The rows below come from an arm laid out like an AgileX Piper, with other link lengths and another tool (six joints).
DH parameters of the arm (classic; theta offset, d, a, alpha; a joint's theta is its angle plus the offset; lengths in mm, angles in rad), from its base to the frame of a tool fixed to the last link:
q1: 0 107 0 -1.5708
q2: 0.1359 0 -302.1 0
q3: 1.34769 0 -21.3 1.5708
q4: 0 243.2 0 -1.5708
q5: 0 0 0 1.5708
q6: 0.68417 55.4 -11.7 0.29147
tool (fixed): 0 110.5 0 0
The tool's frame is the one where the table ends.
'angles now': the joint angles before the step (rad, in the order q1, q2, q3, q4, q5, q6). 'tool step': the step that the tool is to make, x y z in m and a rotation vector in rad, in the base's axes. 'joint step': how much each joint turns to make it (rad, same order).
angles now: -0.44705, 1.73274, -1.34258, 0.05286, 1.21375, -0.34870
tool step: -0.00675, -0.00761, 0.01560, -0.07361, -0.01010, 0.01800
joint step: 0.00000, -0.04093, 0.00000, -0.06456, -0.00002, 0.00000
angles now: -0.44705, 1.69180, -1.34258, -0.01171, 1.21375, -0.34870
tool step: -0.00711, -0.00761, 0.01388, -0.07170, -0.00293, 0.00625
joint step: -0.00002, -0.03413, 0.00001, -0.06646, 0.00089, 0.00988
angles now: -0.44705, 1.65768, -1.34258, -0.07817, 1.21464, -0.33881
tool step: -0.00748, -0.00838, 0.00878, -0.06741, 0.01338, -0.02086
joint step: -0.00001, -0.01769, 0.00169, -0.07330, 0.00292, 0.03707
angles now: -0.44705, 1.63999, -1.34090, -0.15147, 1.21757, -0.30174
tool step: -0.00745, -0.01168, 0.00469, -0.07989, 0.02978, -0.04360
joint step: -0.00001, 0.00014, 0.00335, -0.09645, 0.00108, 0.06564
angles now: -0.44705, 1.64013, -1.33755, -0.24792, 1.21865, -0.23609
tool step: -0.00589, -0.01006, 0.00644, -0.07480, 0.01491, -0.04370
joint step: 0.00000, -0.00142, 0.00002, -0.08533, -0.00001, 0.06498
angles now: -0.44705, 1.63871, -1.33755, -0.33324, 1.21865, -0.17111
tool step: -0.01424, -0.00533, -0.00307, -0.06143, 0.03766, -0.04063
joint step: -0.00091, -0.01511, 0.05679, -0.08445, -0.01162, 0.06835
